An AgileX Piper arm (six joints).
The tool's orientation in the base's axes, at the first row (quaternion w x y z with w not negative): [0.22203, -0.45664, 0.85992, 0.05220]
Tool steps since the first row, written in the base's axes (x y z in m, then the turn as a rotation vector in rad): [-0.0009, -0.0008, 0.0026, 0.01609, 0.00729, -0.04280]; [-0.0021, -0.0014, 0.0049, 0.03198, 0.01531, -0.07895]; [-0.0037, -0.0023, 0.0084, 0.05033, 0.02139, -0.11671]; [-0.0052, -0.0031, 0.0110, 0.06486, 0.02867, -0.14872]
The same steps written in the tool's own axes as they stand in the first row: [-0.0001, 0.0000, -0.0029, 0.00503, -0.00396, 0.04586]; [0.0000, 0.0003, -0.0055, 0.00675, -0.00809, 0.08590]; [-0.0001, 0.0007, -0.0094, 0.00945, -0.01515, 0.12764]; [0.0002, 0.0012, -0.0125, 0.01061, -0.01908, 0.16331]
